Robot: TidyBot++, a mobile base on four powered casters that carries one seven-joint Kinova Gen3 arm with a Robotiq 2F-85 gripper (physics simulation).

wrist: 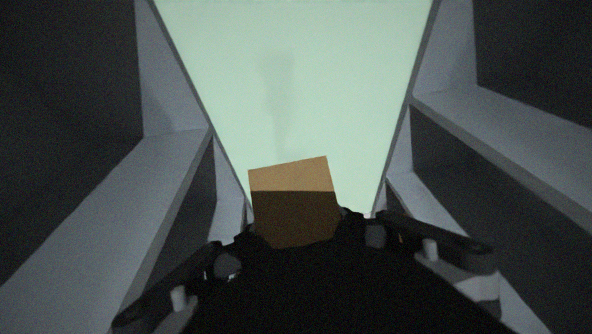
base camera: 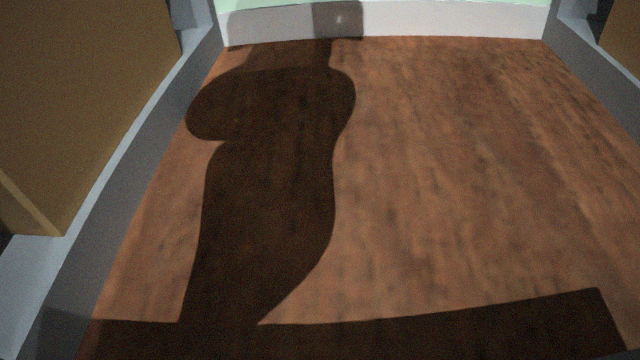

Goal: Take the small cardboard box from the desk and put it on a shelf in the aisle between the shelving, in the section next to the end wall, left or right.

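Places are measured from the arm's base along level axes (x ahead, y left, z up), in centimetres.
Where they show: gripper, fingertip midpoint: [wrist: 298,220].
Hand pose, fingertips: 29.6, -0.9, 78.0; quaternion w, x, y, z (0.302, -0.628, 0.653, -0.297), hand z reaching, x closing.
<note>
After its pixels a point has its place, as x, y, z.
The small cardboard box [wrist: 294,212] @(28.0, -0.8, 81.7) is held between the fingers of my gripper [wrist: 298,220] @(29.6, -0.9, 78.0) in the wrist view, with its lit top face and its darker near face showing. My gripper is shut on it and points down the aisle towards the pale green end wall [wrist: 300,90] @(93.0, -12.2, 66.1). A left shelf [wrist: 115,200] @(58.2, 44.8, 59.4) and a right shelf [wrist: 525,145] @(47.9, -60.1, 59.4) run along the two sides of the aisle, and the box is between them, apart from both. Lower shelf boards show farther down on each side. The gripper and the box do not show in the base camera.
In the base camera, a large brown box [base camera: 90,100] @(46.8, 31.1, -23.7) stands on the left bottom shelf [base camera: 30,270] @(26.5, 34.9, -32.0), and part of another brown box [base camera: 622,40] @(63.9, -55.7, -28.1) shows at the upper right. The white baseboard [base camera: 450,20] @(90.4, -30.2, -35.6) crosses the aisle's end. The arm's shadow lies on the wooden floor [base camera: 450,200] @(39.2, -14.4, -39.6).
</note>
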